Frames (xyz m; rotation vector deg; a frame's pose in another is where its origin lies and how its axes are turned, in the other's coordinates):
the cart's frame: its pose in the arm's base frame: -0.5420 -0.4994 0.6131 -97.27 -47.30 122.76
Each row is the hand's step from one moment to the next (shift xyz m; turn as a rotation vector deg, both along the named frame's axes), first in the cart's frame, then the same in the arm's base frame.
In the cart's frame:
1: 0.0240 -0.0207 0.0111 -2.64 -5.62 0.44
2: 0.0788 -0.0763 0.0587 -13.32 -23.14 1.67
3: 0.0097 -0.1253 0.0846 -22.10 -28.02 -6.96
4: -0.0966 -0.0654 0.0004 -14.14 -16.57 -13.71
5: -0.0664 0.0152 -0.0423 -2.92 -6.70 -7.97
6: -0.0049 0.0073 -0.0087 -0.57 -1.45 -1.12
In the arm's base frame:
1: -0.0196 0.0268 -0.0052 -0.42 2.91 5.49
2: -0.0867 0.0888 -0.0088 -0.94 10.68 24.51
3: -0.0991 0.0832 0.0787 9.04 11.96 33.12
4: 0.0172 -0.0011 0.1154 14.80 8.96 19.06
5: 0.0600 -0.0376 0.0375 7.56 5.78 5.14
6: 0.0105 -0.0063 -0.0017 1.04 1.13 1.15

